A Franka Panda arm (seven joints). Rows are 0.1 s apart.
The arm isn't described. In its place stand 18 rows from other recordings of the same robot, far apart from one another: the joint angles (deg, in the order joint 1, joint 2, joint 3, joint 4, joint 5, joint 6, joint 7), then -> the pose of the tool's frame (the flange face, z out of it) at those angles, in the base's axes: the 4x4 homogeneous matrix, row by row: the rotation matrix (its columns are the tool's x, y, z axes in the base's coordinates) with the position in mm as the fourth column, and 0 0 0 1 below.
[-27.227 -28.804 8.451 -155.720 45.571 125.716 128.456] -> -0.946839 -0.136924 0.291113 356.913; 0.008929 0.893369 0.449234 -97.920; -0.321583 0.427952 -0.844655 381.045; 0 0 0 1
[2.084 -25.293 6.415 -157.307 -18.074 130.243 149.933] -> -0.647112 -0.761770 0.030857 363.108; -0.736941 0.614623 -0.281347 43.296; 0.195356 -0.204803 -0.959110 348.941; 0 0 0 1
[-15.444 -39.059 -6.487 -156.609 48.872 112.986 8.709] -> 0.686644 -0.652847 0.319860 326.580; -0.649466 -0.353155 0.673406 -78.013; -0.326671 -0.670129 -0.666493 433.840; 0 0 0 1
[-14.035 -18.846 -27.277 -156.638 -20.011 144.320 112.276] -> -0.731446 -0.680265 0.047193 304.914; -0.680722 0.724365 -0.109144 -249.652; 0.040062 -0.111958 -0.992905 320.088; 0 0 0 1
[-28.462 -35.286 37.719 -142.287 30.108 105.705 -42.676] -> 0.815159 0.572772 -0.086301 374.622; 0.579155 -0.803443 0.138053 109.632; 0.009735 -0.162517 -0.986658 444.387; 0 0 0 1
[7.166 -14.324 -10.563 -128.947 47.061 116.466 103.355] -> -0.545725 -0.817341 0.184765 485.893; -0.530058 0.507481 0.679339 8.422; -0.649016 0.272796 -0.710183 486.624; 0 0 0 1
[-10.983 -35.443 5.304 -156.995 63.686 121.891 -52.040] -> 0.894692 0.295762 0.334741 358.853; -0.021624 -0.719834 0.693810 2.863; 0.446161 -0.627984 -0.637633 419.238; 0 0 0 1
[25.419 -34.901 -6.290 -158.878 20.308 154.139 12.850] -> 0.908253 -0.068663 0.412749 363.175; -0.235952 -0.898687 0.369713 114.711; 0.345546 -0.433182 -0.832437 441.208; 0 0 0 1
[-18.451 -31.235 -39.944 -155.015 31.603 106.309 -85.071] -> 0.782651 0.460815 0.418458 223.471; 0.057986 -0.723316 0.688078 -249.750; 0.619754 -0.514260 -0.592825 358.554; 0 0 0 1
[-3.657 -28.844 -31.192 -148.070 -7.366 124.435 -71.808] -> 0.710746 0.695828 0.103265 326.678; 0.687447 -0.718186 0.107820 -229.373; 0.149188 -0.005644 -0.988793 407.129; 0 0 0 1
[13.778 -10.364 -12.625 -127.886 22.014 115.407 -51.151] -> 0.738937 0.673496 -0.019359 488.883; 0.629822 -0.680241 0.374962 29.165; 0.239367 -0.289266 -0.926838 446.727; 0 0 0 1
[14.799 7.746 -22.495 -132.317 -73.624 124.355 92.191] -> 0.662493 -0.744700 0.080772 502.082; -0.358550 -0.409936 -0.838686 -105.826; 0.657681 0.526663 -0.538592 291.698; 0 0 0 1
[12.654 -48.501 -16.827 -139.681 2.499 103.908 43.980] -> 0.720072 -0.666469 0.193173 319.731; -0.692632 -0.673524 0.258119 -44.176; -0.041922 -0.319662 -0.946604 581.710; 0 0 0 1
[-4.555 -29.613 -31.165 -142.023 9.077 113.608 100.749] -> -0.691928 -0.699825 0.177428 328.139; -0.619328 0.701657 0.352294 -230.967; -0.371038 0.133876 -0.918917 447.187; 0 0 0 1
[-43.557 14.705 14.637 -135.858 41.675 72.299 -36.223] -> 0.805812 -0.472748 -0.356616 361.191; 0.279936 -0.226572 0.932899 -98.130; -0.521826 -0.851572 -0.050235 240.496; 0 0 0 1
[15.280 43.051 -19.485 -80.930 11.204 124.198 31.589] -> 0.800307 -0.598084 0.042475 731.327; -0.594959 -0.800918 -0.067485 4.580; 0.074381 0.028738 -0.996816 276.518; 0 0 0 1
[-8.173 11.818 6.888 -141.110 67.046 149.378 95.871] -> -0.876495 -0.423913 0.228153 463.004; -0.275503 0.830340 0.484390 -27.920; -0.394784 0.361708 -0.844578 203.118; 0 0 0 1
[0.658 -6.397 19.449 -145.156 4.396 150.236 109.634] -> -0.045857 -0.982298 0.181625 441.769; -0.995947 0.059040 0.067852 158.790; -0.077374 -0.177778 -0.981024 331.568; 0 0 0 1
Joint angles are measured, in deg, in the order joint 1, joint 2, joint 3, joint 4, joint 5, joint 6, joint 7. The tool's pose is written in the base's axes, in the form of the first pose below.
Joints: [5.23 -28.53 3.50 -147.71 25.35 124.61 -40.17]
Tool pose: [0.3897 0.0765 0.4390], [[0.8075 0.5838 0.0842], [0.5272 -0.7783 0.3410], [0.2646 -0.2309 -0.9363]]
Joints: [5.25 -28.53 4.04 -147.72 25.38 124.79 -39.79]
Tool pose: [0.3892 0.0802 0.4390], [[0.8067 0.5848 0.0846], [0.5290 -0.7786 0.3376], [0.2633 -0.2275 -0.9375]]
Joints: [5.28 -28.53 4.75 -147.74 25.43 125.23 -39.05]
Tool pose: [0.3889 0.0850 0.4393], [[0.8079 0.5826 0.0887], [0.5272 -0.7818 0.3330], [0.2633 -0.2223 -0.9388]]
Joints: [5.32 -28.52 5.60 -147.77 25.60 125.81 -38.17]
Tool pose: [0.3886 0.0908 0.4395], [[0.8098 0.5791 0.0943], [0.5237 -0.7858 0.3290], [0.2646 -0.2170 -0.9396]]
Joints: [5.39 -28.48 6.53 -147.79 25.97 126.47 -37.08]
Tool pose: [0.3882 0.0974 0.4398], [[0.8138 0.5724 0.1006], [0.5163 -0.7915 0.3272], [0.2669 -0.2144 -0.9396]]
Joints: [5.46 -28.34 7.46 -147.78 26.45 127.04 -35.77]
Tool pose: [0.3878 0.1042 0.4394], [[0.8208 0.5616 0.1042], [0.5050 -0.7988 0.3271], [0.2669 -0.2159 -0.9392]]
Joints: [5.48 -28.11 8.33 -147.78 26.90 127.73 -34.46]
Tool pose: [0.3879 0.1101 0.4385], [[0.8288 0.5489 0.1087], [0.4917 -0.8071 0.3267], [0.2670 -0.2174 -0.9388]]
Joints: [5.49 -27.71 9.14 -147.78 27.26 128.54 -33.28]
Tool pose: [0.3885 0.1155 0.4366], [[0.8360 0.5370 0.1127], [0.4796 -0.8150 0.3253], [0.2665 -0.2179 -0.9389]]
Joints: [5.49 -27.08 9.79 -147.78 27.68 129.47 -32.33]
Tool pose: [0.3899 0.1197 0.4334], [[0.8434 0.5247 0.1158], [0.4669 -0.8223 0.3252], [0.2659 -0.2202 -0.9385]]
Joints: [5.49 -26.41 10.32 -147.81 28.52 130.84 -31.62]
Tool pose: [0.3922 0.1229 0.4305], [[0.8509 0.5100 0.1259], [0.4487 -0.8303 0.3306], [0.2732 -0.2248 -0.9353]]
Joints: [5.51 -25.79 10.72 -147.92 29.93 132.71 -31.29]
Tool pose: [0.3951 0.1250 0.4283], [[0.8576 0.4935 0.1449], [0.4244 -0.8382 0.3424], [0.2904 -0.2321 -0.9283]]
